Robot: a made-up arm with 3 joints. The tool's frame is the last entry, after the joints.
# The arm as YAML. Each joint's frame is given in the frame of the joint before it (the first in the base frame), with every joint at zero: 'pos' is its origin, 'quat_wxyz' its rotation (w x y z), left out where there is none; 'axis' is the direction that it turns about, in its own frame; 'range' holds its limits. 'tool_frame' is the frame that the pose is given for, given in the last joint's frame.
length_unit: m
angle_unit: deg
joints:
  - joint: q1
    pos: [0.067, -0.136, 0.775]
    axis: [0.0, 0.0, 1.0]
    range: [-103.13, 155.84]
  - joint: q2
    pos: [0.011, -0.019, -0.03]
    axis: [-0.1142, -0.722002, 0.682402]
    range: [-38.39, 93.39]
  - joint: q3
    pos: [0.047, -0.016, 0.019]
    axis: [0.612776, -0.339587, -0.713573]
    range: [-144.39, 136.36]
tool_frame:
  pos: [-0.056, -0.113, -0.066]
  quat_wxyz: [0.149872, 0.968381, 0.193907, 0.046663]
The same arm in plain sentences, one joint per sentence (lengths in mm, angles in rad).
The arm has three revolute joints in a row. What follows holds with every joint at zero, and every direction is one of the base frame's. The first joint is mounted 67 mm along +x and 136 mm along -y and 775 mm along +z from the base frame's origin and turns about +z, from -1.8 to 2.7199 rad. The second joint is mounted 11 mm along +x and 19 mm along -y and 30 mm along -z from the first joint and turns about the direction (-0.1142, -0.722002, 0.682402), from -0.67 to 1.63 rad. The third joint is mounted 47 mm along +x and 16 mm along -y and 19 mm along +z from the second joint and turns about the direction (0.612776, -0.339587, -0.713573), from -2.5201 to 2.3799 rad. The tool frame, which is the frame that the pose is given for, is mounted 56 mm along -x and 113 mm along -y and 66 mm along -z from the third joint; its axes are the base frame's turned by roll 2.828, pitch -0.0323 and yaw 0.4004 rad (as in URDF: about the fixed x, then y, then z).
